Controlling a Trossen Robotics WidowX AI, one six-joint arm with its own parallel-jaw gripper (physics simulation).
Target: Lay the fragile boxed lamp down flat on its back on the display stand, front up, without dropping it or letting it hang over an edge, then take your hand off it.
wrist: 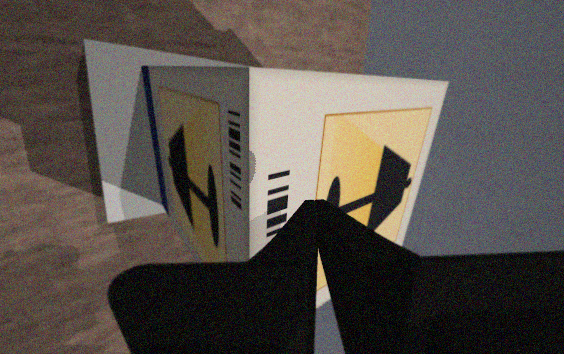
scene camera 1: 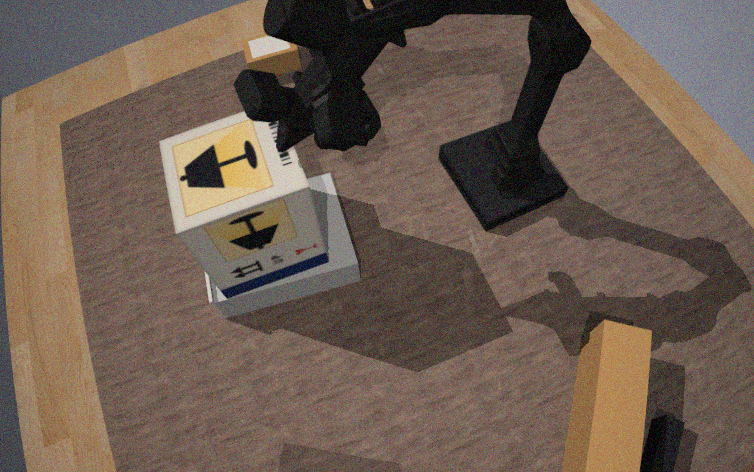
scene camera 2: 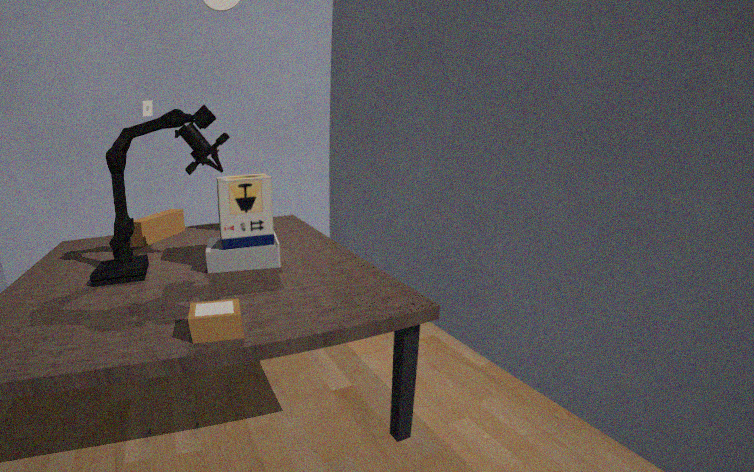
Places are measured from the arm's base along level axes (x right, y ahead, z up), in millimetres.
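Pixels of known places: gripper, between the fingertips: [wrist: 314,209] [scene camera 1: 279,149] [scene camera 2: 222,171]; arm's base, origin of its link: [scene camera 1: 510,181] [scene camera 2: 123,261].
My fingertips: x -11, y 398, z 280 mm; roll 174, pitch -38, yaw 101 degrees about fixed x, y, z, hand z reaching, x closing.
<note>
For each thing: its top centre in the pictures, then the offset to it from my fingertips.
- small brown carton, centre of its top: [scene camera 2: 214,308] [scene camera 1: 268,44] dx +537, dy -41, dz -257 mm
- long orange-brown block, centre of its top: [scene camera 1: 619,421] [scene camera 2: 157,215] dx -456, dy -338, dz -207 mm
- dark object, centre of its top: [scene camera 1: 667,451] dx -534, dy -420, dz -267 mm
The white boxed lamp [scene camera 1: 294,180] [scene camera 2: 244,222] [wrist: 285,110] stands upright on the white display stand [scene camera 1: 343,250] [scene camera 2: 242,260] [wrist: 102,100], its dark blue band at the bottom. Its sides and top carry yellow lamp pictures; the one facing scene camera 2 is upside down. A strip of bare stand shows on the arm's side of the box. My gripper [scene camera 1: 282,147] [scene camera 2: 221,169] [wrist: 314,209] is shut and empty, tips pointing down by the box's top edge on the arm's side. I cannot tell whether they touch it. The box's far side is hidden.
A small brown carton [scene camera 1: 272,60] [scene camera 2: 215,328] with a white label lies near one table edge. A long orange-brown block [scene camera 1: 620,389] [scene camera 2: 164,226] lies beyond the arm's base [scene camera 1: 503,178] [scene camera 2: 119,271], with a dark object [scene camera 1: 662,445] beside it.
</note>
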